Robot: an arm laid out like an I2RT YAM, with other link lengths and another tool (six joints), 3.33 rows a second.
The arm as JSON. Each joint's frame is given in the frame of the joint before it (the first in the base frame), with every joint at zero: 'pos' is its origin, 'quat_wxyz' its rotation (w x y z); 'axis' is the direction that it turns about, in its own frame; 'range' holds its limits. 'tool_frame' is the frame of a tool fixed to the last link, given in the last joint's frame.
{
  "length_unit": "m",
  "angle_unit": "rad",
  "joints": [
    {
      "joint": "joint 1",
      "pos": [
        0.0,
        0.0,
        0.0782
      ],
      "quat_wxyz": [
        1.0,
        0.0,
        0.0,
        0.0
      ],
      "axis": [
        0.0,
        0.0,
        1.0
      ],
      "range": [
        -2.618,
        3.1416
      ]
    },
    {
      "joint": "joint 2",
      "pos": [
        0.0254,
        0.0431,
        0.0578
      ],
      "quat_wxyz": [
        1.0,
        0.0,
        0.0,
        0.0
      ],
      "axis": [
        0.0,
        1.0,
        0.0
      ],
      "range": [
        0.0,
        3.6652
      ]
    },
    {
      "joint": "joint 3",
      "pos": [
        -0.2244,
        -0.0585,
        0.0
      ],
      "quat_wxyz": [
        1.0,
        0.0,
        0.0,
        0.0
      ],
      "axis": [
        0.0,
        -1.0,
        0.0
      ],
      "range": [
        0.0,
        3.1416
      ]
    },
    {
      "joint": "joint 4",
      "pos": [
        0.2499,
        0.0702,
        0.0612
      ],
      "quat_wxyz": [
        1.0,
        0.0,
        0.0,
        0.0
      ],
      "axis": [
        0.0,
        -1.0,
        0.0
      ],
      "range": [
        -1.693,
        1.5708
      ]
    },
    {
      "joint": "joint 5",
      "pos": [
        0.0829,
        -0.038,
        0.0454
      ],
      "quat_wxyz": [
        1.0,
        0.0,
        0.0,
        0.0
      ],
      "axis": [
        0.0,
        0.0,
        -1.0
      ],
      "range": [
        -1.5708,
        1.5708
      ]
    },
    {
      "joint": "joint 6",
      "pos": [
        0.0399,
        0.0,
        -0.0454
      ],
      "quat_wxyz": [
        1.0,
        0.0,
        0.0,
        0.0
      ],
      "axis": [
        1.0,
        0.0,
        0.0
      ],
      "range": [
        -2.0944,
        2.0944
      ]
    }
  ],
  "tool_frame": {
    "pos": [
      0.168,
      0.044,
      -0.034
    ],
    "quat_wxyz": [
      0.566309,
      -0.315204,
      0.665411,
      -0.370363
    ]
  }
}
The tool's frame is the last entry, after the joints.
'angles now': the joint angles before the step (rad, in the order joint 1, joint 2, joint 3, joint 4, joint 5, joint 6). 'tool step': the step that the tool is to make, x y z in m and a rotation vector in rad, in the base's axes. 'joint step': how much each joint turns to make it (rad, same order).
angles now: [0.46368, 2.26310, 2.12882, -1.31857, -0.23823, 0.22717]
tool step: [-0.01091, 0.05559, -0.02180, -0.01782, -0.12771, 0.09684]
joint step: [0.15450, 0.00607, -0.05764, 0.17244, 0.08964, 0.04348]
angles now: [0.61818, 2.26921, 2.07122, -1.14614, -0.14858, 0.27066]
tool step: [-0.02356, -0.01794, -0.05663, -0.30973, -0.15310, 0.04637]
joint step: [0.15947, 0.00153, -0.14686, 0.06447, 0.35058, 0.04769]
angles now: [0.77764, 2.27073, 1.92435, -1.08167, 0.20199, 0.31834]
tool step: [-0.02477, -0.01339, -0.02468, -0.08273, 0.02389, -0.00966]
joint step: [0.03968, 0.00379, -0.08626, 0.00384, 0.04540, 0.04617]
